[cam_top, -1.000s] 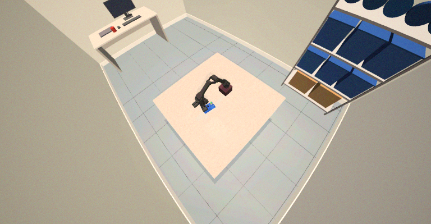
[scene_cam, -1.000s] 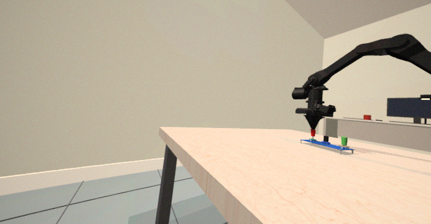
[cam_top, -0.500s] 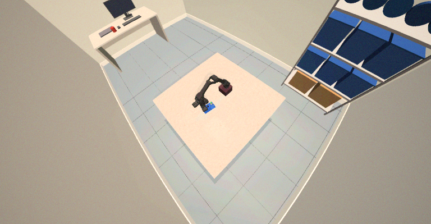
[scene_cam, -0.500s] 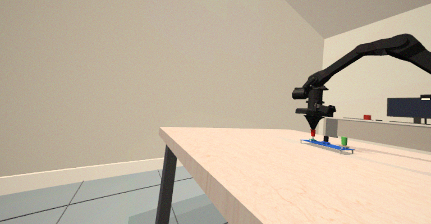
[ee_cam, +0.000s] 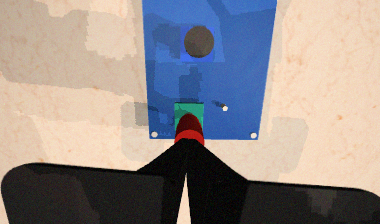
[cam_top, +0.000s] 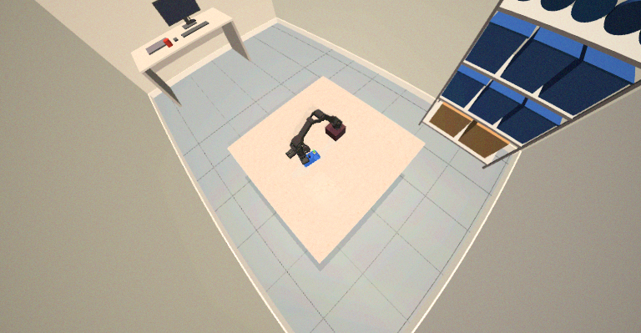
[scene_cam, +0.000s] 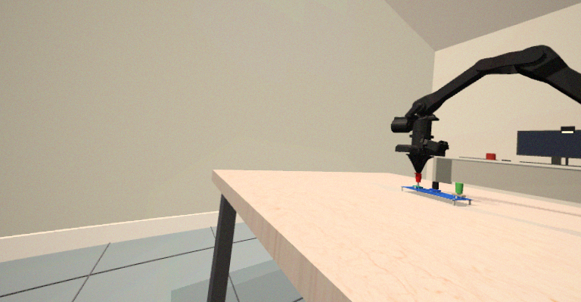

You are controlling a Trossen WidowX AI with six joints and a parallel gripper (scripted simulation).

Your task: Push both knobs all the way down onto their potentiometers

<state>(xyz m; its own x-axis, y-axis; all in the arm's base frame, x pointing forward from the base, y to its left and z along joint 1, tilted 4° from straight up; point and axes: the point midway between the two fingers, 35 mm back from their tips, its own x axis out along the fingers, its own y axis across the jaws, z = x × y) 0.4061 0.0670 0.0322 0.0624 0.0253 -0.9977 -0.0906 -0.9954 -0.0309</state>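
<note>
Now: the red knob 10 mm below my gripper tip. The rest, counted from my gripper tip: green knob 120 mm behind, 10 mm to the right, 30 mm below.
</note>
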